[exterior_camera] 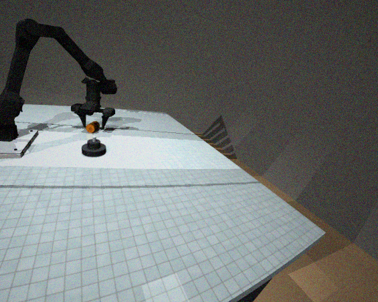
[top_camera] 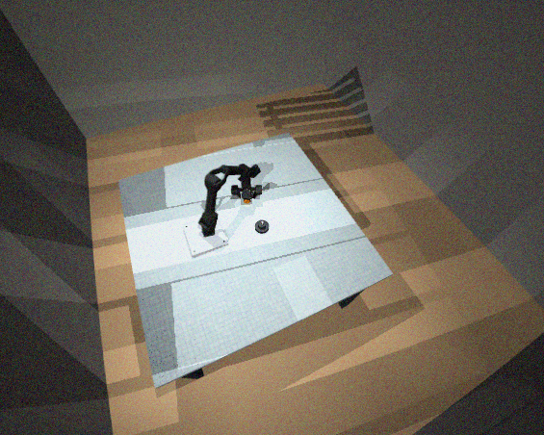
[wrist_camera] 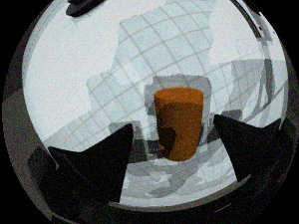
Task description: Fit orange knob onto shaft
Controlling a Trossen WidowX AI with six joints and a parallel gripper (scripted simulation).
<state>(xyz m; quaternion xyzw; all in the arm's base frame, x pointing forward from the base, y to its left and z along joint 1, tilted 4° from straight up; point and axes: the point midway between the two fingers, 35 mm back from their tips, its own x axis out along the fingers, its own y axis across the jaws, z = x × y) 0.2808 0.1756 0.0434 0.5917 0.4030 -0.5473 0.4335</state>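
Right now my gripper tip is 1 cm past the orange knob and 1 cm to the left of it. Round my gripper tip: dark round pedestal (3 cm ahead, 23 cm to the right, 2 cm above).
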